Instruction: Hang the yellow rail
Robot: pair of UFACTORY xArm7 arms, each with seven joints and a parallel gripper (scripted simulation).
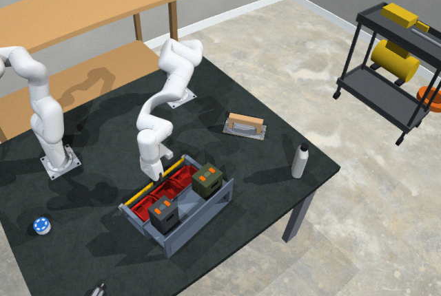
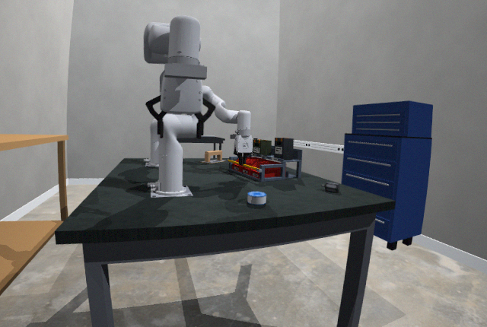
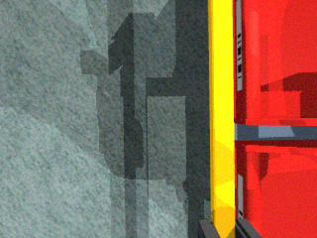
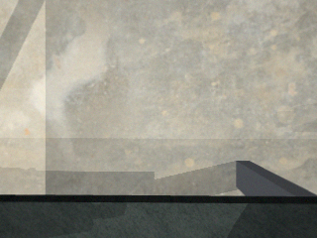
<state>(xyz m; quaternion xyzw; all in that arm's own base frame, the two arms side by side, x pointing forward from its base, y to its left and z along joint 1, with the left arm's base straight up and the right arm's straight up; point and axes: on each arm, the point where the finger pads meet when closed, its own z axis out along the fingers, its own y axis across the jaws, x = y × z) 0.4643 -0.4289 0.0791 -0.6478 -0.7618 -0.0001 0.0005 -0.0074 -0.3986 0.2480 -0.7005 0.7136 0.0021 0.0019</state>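
Right now the yellow rail is 20 mm below my left hand. Round my left hand: grey-blue shelf (130 mm ahead, 10 mm to the left, 10 mm below); blue-and-white roll (160 mm behind, 500 mm to the right, 60 mm below).
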